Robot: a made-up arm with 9 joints. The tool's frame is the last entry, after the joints.
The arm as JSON. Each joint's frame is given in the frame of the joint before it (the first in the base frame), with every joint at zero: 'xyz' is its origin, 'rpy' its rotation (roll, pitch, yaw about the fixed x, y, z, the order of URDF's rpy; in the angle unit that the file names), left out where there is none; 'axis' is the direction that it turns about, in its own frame. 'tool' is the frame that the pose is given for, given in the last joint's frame.
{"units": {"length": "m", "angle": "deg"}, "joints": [
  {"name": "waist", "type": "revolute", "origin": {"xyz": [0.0, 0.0, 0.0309]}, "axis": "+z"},
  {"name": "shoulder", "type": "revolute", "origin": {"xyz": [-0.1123, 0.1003, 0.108]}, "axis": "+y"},
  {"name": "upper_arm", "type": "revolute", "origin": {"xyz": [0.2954, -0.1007, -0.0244]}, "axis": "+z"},
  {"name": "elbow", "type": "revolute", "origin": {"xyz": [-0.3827, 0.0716, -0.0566]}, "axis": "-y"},
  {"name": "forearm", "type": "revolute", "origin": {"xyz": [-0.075, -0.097, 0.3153]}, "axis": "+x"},
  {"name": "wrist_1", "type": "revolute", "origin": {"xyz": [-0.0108, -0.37, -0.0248]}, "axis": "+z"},
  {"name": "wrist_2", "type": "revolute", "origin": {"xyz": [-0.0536, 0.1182, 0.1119]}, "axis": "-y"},
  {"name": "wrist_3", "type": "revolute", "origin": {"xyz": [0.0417, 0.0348, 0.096]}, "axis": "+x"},
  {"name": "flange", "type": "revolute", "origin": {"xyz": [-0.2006, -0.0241, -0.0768]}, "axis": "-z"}
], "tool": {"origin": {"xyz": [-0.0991, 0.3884, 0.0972]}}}
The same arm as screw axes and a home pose.
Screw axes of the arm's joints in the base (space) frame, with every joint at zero. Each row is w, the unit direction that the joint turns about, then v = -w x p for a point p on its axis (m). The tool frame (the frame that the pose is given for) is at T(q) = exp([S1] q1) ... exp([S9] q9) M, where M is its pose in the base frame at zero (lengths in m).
S1 = (0, 0, 1, 0, 0, 0)
S2 = (0, 1, 0, -0.1389, 0, -0.1123)
S3 = (0, 0, 1, -0.0004, -0.1831, 0)
S4 = (0, -1, 0, 0.0579, 0, 0.1996)
S5 = (1, 0, 0, 0, 0.3732, 0.0258)
S6 = (0, 0, 1, -0.3958, 0.2854, 0)
S7 = (0, -1, 0, 0.4603, 0, 0.339)
S8 = (1, 0, 0, 0, 0.5563, 0.2428)
S9 = (0, 0, -1, 0.2669, -0.4979, 0)
M =
1 0 0 -0.597
0 1 0 0.1215
0 0 1 0.5767
0 0 0 1

